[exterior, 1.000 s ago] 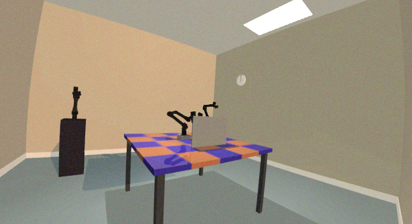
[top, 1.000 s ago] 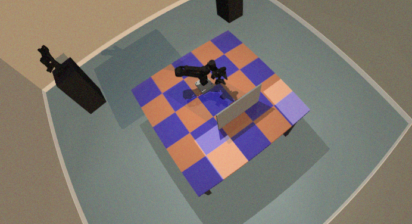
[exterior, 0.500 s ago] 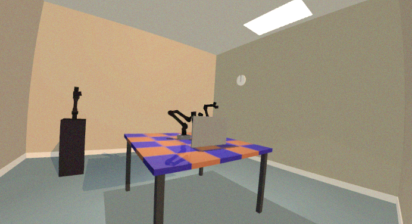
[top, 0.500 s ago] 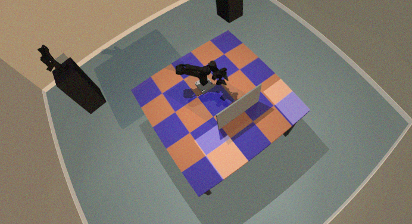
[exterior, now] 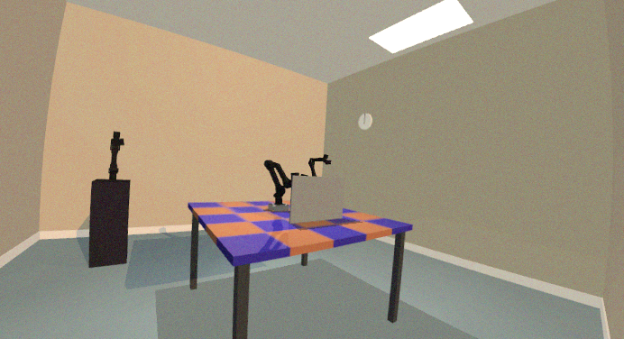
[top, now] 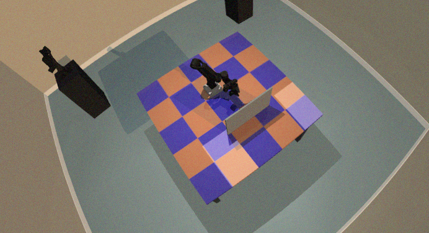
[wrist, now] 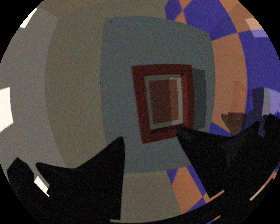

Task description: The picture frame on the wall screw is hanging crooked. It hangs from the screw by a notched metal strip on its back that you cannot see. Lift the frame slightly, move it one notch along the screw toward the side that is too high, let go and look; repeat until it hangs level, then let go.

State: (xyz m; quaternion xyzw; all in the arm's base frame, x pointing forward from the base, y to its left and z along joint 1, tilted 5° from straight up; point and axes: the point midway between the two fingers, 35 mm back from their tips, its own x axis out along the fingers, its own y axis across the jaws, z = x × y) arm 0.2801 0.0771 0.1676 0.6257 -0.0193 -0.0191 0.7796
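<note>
The picture frame is 130 mm ahead of my gripper tip, 20 mm to the right of it and 60 mm below it. Also, from my gripper tip: grey wall panel (140 mm ahead, 20 mm to the right, 60 mm below).
</note>
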